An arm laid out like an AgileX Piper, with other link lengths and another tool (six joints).
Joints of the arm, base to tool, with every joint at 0 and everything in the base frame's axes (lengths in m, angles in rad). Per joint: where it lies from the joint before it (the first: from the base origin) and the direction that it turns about. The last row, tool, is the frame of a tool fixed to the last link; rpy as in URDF.
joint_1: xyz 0 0 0.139 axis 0 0 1
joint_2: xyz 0 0 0 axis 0 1 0
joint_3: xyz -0.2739 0 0.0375 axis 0 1 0
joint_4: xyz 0.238 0 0.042 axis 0.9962 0 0.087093
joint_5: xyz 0 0 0 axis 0 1 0
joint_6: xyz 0.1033 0 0.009 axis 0.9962 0 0.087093
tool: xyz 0.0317 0 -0.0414 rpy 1.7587 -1.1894 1.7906
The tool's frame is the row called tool.
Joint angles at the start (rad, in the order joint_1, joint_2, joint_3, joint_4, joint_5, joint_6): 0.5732 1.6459 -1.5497 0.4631 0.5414 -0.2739
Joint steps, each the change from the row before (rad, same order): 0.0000 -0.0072 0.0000 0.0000 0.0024 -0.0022; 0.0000 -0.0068 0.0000 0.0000 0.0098 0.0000; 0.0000 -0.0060 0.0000 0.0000 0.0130 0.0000; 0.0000 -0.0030 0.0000 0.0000 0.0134 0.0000; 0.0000 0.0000 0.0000 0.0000 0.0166 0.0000; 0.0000 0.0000 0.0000 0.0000 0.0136 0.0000; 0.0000 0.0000 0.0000 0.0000 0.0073 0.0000
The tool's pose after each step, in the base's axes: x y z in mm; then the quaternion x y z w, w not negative. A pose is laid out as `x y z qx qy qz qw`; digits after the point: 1 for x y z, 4 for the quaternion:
306.0 240.2 331.5 -0.7044 -0.4869 -0.3908 0.3377
303.8 239.3 333.3 -0.7039 -0.4884 -0.3892 0.3385
301.4 238.4 334.6 -0.7039 -0.4902 -0.3858 0.3397
299.4 237.7 334.7 -0.7047 -0.4920 -0.3809 0.3410
297.6 237.3 333.4 -0.7066 -0.4940 -0.3732 0.3426
296.1 236.9 332.3 -0.7081 -0.4957 -0.3670 0.3438
295.2 236.7 331.8 -0.7089 -0.4965 -0.3636 0.3445

